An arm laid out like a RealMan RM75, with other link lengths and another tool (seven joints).
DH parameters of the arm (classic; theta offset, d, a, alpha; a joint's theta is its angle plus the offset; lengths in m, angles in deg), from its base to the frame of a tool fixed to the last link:
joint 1: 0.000 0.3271 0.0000 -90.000
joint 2: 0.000 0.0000 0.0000 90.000
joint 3: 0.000 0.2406 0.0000 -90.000
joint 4: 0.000 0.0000 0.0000 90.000
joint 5: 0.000 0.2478 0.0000 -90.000
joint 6: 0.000 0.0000 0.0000 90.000
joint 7: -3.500 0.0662 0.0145 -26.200
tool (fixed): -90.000 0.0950 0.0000 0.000
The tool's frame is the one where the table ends.
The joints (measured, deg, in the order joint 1, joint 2, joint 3, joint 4, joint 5, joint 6, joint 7), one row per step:
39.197, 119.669, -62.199, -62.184, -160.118, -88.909, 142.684
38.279, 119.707, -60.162, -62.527, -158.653, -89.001, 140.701
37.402, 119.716, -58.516, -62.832, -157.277, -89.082, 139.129
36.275, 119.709, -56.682, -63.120, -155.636, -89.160, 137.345
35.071, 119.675, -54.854, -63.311, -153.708, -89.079, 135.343
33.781, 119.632, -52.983, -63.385, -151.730, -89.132, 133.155
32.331, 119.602, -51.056, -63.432, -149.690, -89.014, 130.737
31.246, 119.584, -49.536, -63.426, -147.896, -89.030, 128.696
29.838, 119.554, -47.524, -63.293, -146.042, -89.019, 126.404
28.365, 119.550, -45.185, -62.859, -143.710, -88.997, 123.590
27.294, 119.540, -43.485, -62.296, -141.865, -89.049, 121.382
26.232, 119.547, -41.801, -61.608, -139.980, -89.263, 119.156
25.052, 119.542, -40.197, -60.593, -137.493, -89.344, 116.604
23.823, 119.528, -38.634, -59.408, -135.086, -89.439, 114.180
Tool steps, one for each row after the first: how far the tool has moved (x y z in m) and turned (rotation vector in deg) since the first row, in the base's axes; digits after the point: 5 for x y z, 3 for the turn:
0.00408, -0.00208, 0.00426, 0.508, 2.272, 0.197
0.00780, -0.00418, 0.00790, 1.066, 4.236, 0.301
0.01291, -0.00717, 0.01201, 1.792, 6.459, 0.346
0.01837, -0.01020, 0.01606, 2.681, 8.825, 0.635
0.02470, -0.01424, 0.02015, 3.516, 11.185, 0.933
0.03222, -0.01869, 0.02443, 4.637, 13.465, 1.398
0.03744, -0.02233, 0.02773, 5.510, 15.378, 1.981
0.04559, -0.02748, 0.03207, 6.854, 17.414, 2.268
0.05421, -0.03336, 0.03619, 8.453, 19.906, 2.838
0.06060, -0.03826, 0.03854, 9.587, 21.839, 3.315
0.06674, -0.04378, 0.04041, 10.660, 23.857, 3.774
0.07279, -0.04960, 0.04135, 11.966, 26.280, 4.511
0.07929, -0.05600, 0.04188, 13.400, 28.624, 5.017

